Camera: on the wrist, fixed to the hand. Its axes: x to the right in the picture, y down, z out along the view.
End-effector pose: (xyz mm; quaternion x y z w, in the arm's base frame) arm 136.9 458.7 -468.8 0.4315 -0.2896 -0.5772 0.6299
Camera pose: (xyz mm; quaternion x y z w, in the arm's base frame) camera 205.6 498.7 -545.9 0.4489 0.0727 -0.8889 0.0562
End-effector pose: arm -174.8 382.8 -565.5 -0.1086 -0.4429 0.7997 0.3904
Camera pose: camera -90.3 445.6 -599.8 0.2607 -0.4513 0.2964 0.8003
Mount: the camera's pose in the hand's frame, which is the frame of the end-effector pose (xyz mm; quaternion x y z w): -17.4 -36.4 -103.1 -0.0409 -0.0624 -0.6888 0.7211
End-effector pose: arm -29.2 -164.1 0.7 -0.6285 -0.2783 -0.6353 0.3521
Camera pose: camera -121.0 -222.8 -19.0 0.3156 0.6296 0.6728 0.2268
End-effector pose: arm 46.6 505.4 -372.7 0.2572 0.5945 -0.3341 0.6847
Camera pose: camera -48.6 561.8 -370.5 -0.2729 0.5768 -0.7043 0.3112
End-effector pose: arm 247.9 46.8 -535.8 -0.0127 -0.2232 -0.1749 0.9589
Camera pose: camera 264.6 7.8 -638.1 0.0944 -0.2224 -0.7949 0.5565
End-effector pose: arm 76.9 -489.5 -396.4 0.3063 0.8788 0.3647 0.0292
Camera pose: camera 43.9 -583.4 -347.9 -0.3629 0.8280 0.2597 0.3396
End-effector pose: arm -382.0 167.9 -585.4 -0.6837 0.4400 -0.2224 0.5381
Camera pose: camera -457.9 128.1 -515.3 -0.8320 -0.1781 -0.4703 0.2343
